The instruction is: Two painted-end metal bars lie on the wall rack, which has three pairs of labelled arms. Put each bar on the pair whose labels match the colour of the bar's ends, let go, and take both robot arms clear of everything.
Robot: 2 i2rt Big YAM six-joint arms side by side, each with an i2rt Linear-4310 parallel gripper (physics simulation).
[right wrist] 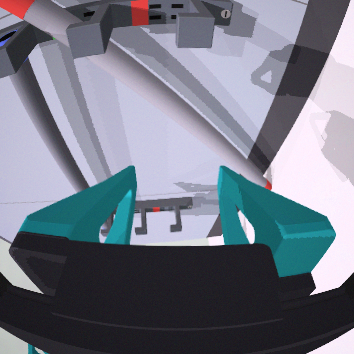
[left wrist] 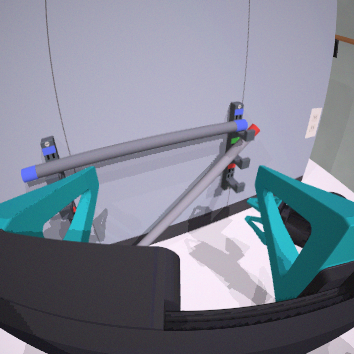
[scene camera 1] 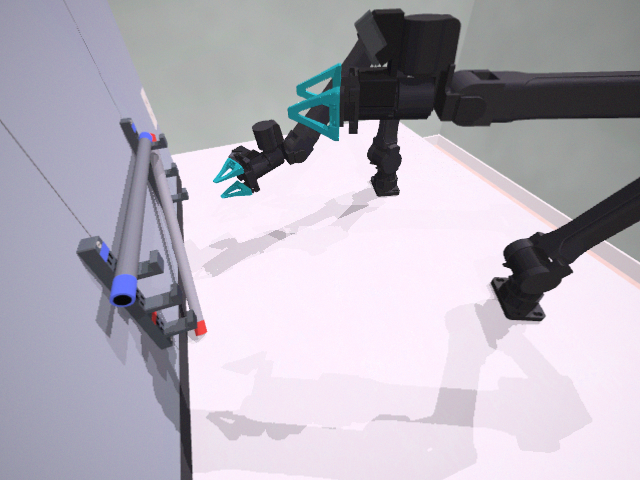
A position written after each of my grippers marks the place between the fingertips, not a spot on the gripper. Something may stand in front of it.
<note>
In view: my left gripper (scene camera 1: 292,100), my right gripper (scene camera 1: 217,190), a red-ended bar (left wrist: 239,144), a blue-ended bar (scene camera 1: 123,293) and a wall (left wrist: 117,78).
My left gripper shows as well in the left wrist view (left wrist: 176,174). My right gripper also shows in the right wrist view (right wrist: 176,174) and in the left wrist view (left wrist: 246,208). The wall shows as well in the right wrist view (right wrist: 107,126).
</note>
